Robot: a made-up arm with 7 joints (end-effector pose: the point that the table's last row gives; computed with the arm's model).
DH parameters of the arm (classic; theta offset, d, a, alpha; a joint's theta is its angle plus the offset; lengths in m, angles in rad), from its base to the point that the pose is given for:
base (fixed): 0 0.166 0 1.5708
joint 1: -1.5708 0 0.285 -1.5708
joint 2: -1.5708 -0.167 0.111 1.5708
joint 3: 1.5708 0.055 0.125 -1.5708
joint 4: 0 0.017 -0.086 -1.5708
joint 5: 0 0.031 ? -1.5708
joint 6: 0 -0.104 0.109 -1.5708
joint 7: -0.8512 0 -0.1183 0
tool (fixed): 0.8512 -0.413 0 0
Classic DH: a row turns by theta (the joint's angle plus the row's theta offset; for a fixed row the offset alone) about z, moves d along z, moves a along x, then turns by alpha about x.
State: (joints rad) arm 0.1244 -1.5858 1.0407 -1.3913 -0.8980 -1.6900 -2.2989
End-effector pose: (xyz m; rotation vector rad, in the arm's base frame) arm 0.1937 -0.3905 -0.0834 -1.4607 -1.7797 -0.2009
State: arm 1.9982 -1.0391 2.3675 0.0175 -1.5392 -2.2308 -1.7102
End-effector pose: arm 0.1740 0.1374 0.4753 2.0679 0.7658 -0.2865
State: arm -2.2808 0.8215 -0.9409 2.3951 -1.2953 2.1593 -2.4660
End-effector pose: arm -0.6913 -0.0936 0.3197 0.9609 0.5073 0.5537
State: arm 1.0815 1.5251 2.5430 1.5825 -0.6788 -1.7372 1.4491
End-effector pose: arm 0.0279 -0.4466 -0.0648 -1.6310 1.2870 0.1199
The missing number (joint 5, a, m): 0.038
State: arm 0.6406 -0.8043 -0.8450 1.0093 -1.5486 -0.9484 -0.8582
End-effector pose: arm -0.3156 0.1018 -0.3404 -0.5221 0.7219 -0.3588
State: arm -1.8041 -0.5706 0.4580 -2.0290 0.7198 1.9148 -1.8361
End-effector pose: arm 0.1193 -0.1797 0.5215 1.7898 -1.2187 -1.9927
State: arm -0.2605 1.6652 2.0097 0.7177 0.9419 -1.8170 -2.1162
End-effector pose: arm -0.6602 -0.0540 -0.4010 -0.9713 0.5831 -0.7733
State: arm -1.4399 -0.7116 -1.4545 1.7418 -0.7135 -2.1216 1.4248
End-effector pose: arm 0.2753 -0.1251 0.4906 -2.4251 -0.6004 1.1453
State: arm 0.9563 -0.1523 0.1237 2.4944 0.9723 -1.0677 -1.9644
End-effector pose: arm -0.2587 0.2223 0.0322 1.9184 -0.9354 1.2292
